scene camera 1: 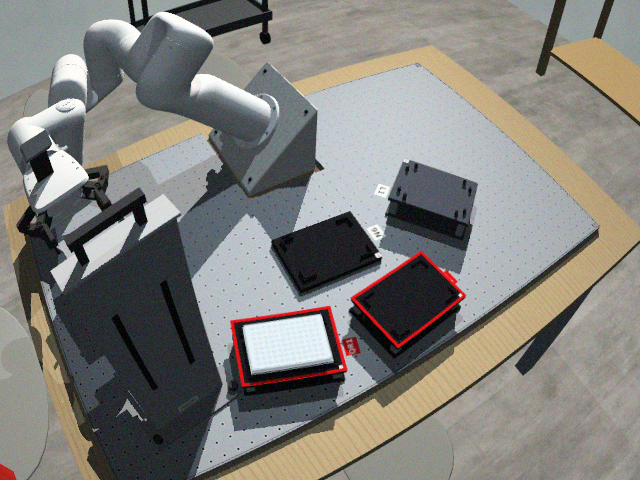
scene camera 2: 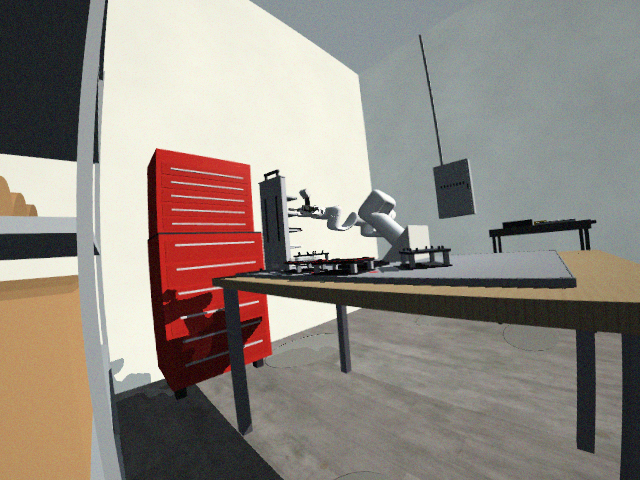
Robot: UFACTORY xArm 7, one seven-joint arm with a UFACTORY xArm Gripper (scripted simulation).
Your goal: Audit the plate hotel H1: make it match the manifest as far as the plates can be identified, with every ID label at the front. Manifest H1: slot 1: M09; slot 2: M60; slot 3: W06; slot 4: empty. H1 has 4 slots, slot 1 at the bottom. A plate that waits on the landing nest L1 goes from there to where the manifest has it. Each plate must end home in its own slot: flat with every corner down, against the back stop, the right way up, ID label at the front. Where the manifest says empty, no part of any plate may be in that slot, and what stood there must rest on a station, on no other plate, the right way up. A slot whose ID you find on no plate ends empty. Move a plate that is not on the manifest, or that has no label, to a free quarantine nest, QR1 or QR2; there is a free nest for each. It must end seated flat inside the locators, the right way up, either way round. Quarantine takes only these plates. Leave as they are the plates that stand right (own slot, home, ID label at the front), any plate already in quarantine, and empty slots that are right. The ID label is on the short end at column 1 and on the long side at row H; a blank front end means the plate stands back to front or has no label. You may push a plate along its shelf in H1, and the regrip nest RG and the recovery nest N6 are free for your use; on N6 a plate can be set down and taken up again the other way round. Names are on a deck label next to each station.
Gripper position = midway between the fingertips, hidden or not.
In view: the gripper [scene camera 1: 82,229], a white plate [scene camera 1: 300,342], a plate hotel H1 [scene camera 1: 130,286], a landing nest L1 [scene camera 1: 430,190], a black nest N6 [scene camera 1: 331,250] and a red-framed quarantine nest [scene camera 1: 409,298].
The plate hotel H1 is seen too in scene camera 2 [scene camera 2: 275,252].
